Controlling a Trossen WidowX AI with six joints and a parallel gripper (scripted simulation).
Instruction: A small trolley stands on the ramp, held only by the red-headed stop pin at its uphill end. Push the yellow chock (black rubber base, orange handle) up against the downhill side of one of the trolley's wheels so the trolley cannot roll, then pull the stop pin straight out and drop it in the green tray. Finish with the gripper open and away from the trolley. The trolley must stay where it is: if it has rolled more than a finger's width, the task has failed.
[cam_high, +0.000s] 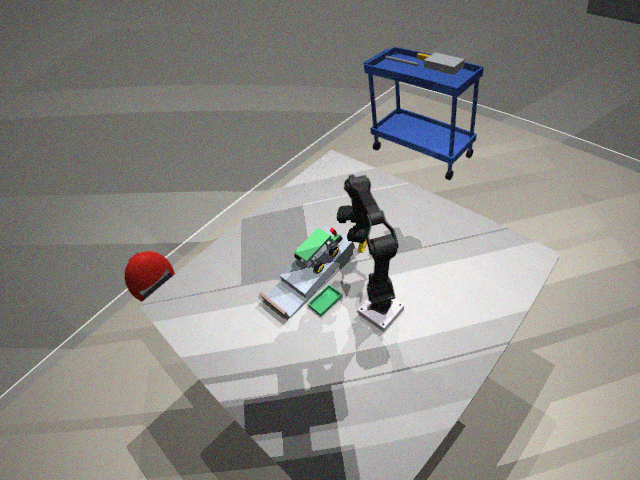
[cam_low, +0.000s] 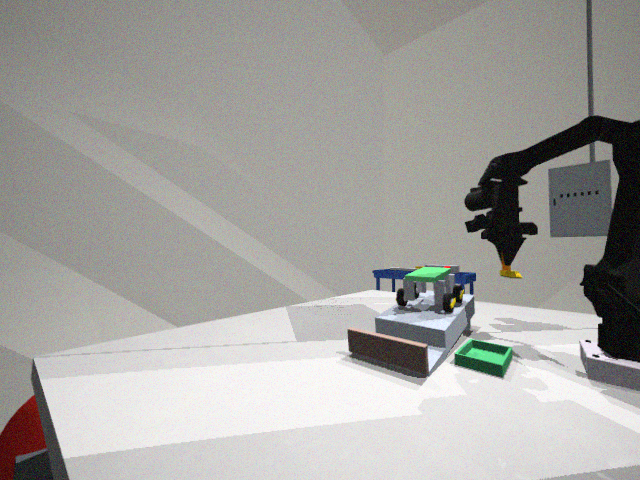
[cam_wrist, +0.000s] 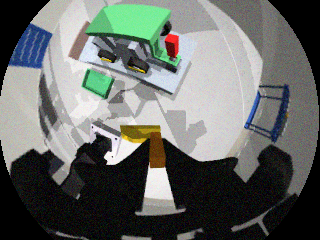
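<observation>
Right now the yellow chock is 2 cm to the left of my gripper tip and 1 cm below it. The rest, counted from my gripper tip: trolley: 17 cm ahead, 9 cm to the left, 6 cm below; red-headed stop pin: 13 cm ahead, 5 cm below; grey ramp: 17 cm ahead, 10 cm to the left, 13 cm below.
</observation>
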